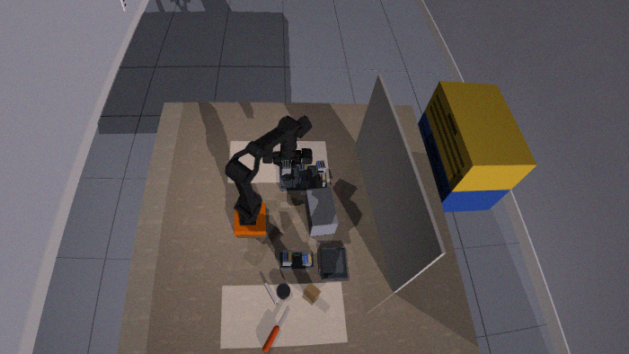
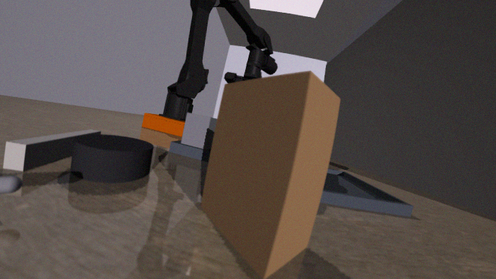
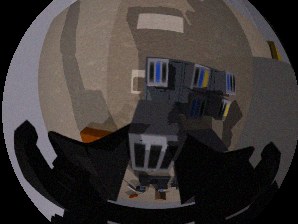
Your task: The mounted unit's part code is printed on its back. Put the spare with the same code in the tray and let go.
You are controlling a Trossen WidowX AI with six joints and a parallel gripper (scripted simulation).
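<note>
The tray is 17 cm ahead of my gripper tip, 36 cm to the right of it and 13 cm below it. Also, from my gripper tip: grey mounted unit (13 cm ahead, 15 cm to the right, 8 cm below); then grey spare (3 cm above); then white panel (37 cm ahead, 14 cm to the right, 9 cm above).
</note>
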